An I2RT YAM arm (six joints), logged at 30 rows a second.
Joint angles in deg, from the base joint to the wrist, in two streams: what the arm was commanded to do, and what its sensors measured. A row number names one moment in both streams.
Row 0, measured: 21.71, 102.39, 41.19, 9.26, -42.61, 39.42
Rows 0 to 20, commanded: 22.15, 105.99, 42.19, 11.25, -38.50, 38.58; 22.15, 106.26, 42.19, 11.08, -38.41, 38.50; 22.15, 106.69, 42.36, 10.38, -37.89, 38.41; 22.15, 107.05, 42.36, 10.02, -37.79, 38.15; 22.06, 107.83, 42.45, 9.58, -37.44, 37.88; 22.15, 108.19, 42.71, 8.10, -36.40, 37.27; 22.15, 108.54, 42.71, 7.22, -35.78, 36.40; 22.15, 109.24, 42.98, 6.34, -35.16, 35.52; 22.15, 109.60, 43.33, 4.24, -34.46, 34.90; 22.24, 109.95, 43.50, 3.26, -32.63, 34.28; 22.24, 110.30, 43.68, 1.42, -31.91, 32.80; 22.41, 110.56, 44.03, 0.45, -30.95, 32.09; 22.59, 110.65, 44.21, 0.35, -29.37, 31.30; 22.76, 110.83, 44.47, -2.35, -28.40, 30.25; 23.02, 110.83, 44.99, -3.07, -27.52, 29.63; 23.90, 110.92, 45.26, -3.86, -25.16, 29.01; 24.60, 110.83, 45.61, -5.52, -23.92, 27.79; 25.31, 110.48, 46.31, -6.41, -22.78, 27.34; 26.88, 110.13, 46.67, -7.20, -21.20, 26.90; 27.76, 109.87, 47.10, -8.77, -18.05, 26.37; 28.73, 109.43, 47.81, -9.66, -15.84, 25.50
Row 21, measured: 23.16, 105.93, 48.23, -0.51, -41.54, 33.28
